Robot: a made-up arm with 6 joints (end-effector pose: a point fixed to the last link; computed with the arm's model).
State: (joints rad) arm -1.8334 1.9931 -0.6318 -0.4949 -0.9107 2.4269
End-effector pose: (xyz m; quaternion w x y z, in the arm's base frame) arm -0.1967 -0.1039 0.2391 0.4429 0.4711 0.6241 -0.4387
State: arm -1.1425 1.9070 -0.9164 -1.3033 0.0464 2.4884
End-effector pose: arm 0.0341 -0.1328 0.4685 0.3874 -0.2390 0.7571 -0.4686
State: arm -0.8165 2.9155 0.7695 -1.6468 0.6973 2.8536
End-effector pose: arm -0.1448 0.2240 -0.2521 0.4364 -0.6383 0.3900 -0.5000
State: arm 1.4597 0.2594 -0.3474 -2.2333 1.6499 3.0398
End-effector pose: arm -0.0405 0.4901 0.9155 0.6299 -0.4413 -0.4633 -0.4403
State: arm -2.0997 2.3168 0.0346 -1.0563 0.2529 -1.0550
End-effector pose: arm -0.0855 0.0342 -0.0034 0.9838 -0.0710 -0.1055 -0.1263
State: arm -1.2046 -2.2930 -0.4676 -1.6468 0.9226 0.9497
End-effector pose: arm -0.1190 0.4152 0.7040 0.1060 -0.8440 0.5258 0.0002
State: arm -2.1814 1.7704 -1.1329 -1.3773 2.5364 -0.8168
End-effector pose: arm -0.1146 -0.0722 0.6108 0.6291 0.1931 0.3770 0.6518
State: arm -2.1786 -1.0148 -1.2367 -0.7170 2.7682 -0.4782
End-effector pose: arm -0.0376 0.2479 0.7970 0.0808 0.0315 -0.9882 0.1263
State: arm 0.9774 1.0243 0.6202 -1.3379 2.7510 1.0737
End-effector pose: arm 0.5653 0.7250 0.6421 0.2548 -0.5045 0.4734 0.6756
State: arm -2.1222 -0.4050 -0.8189 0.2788 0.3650 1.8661
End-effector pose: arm -0.2362 -0.0227 1.1575 0.0450 -0.6962 -0.1966 -0.6889
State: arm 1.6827 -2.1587 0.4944 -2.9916 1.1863 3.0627
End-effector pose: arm -0.0618 -0.9450 0.5271 0.4012 0.8110 0.4243 -0.0368
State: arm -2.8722 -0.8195 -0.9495 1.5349 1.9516 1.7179
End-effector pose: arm 0.0360 0.0348 1.2748 0.3608 -0.7734 -0.5072 -0.1202
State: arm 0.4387 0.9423 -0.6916 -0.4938 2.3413 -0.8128
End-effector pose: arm 0.4928 0.0110 0.5949 0.3243 0.7864 0.1244 -0.5107
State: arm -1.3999 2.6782 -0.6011 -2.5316 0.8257 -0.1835
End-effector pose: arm 0.1762 0.1890 0.2393 0.6895 0.6617 0.2479 0.1587
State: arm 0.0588 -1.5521 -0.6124 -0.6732 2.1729 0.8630
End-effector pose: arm -0.2722 -0.1713 0.9647 0.5319 -0.7502 0.3881 0.0609
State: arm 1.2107 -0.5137 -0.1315 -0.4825 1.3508 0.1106
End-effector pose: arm 0.2553 0.0629 1.3177 0.2022 0.9188 0.2777 -0.1945
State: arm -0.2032 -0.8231 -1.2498 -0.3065 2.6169 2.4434
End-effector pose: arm -0.1073 -0.1556 0.8957 0.4897 0.1300 0.7698 0.3881
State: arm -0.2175 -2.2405 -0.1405 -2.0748 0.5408 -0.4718
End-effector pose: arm -0.5327 0.2530 0.7312 0.3089 0.6455 0.5655 0.4099
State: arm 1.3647 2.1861 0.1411 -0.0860 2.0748 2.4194
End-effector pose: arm 0.2892 0.2916 -0.1222 0.5548 0.2334 -0.7843 0.1502
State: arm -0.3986 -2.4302 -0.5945 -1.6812 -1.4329 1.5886
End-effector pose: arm -0.3144 0.1735 0.6423 0.7156 0.3520 -0.6033 0.0081
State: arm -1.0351 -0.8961 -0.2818 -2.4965 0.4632 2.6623
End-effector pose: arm 0.1109 0.1806 1.2488 0.0890 -0.3112 0.4022 0.8564
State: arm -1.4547 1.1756 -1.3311 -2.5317 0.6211 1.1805
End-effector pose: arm 0.2098 -0.1518 0.7350 0.7509 0.4576 -0.3764 0.2917
